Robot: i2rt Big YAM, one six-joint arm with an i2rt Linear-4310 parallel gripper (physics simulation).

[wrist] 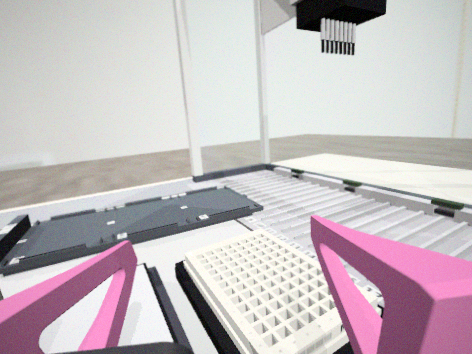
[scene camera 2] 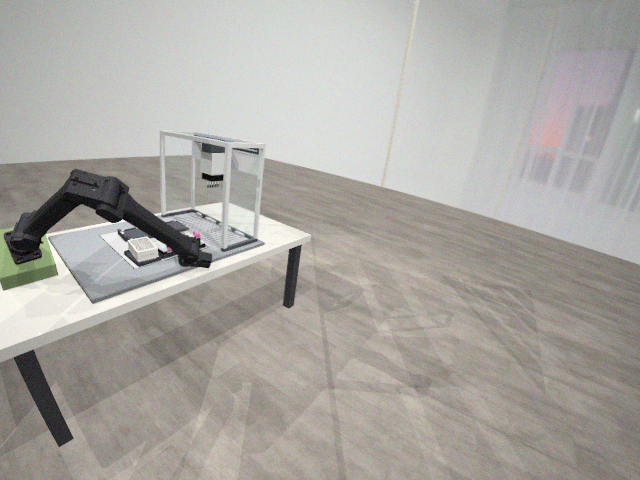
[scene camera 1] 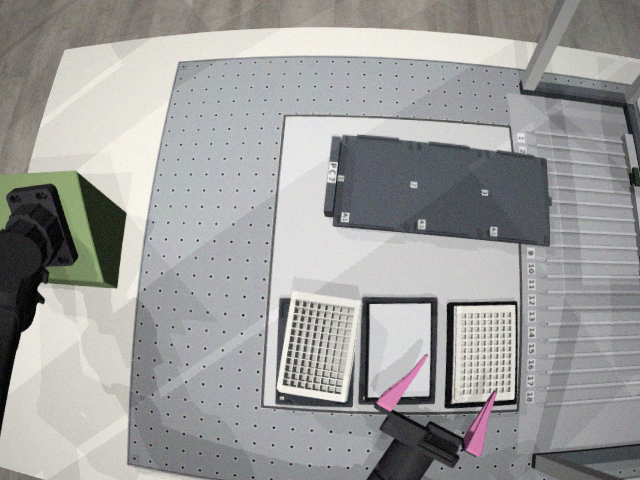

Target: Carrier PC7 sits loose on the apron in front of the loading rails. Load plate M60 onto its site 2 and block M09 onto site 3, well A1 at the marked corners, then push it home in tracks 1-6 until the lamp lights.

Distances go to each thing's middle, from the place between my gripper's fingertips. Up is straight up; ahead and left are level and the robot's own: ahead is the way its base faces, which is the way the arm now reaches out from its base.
Now: the dark carrier (scene camera 1: 379, 183) 250 mm to the left of my hand and 60 mm below it. The rest, counted from my hand: glass-walled frame (scene camera 1: 556, 25) (240 mm ahead, 170 mm above, 140 mm to the left); pipetting head frame (scene camera 2: 212, 156) (290 mm ahead, 290 mm above, 140 mm to the left).
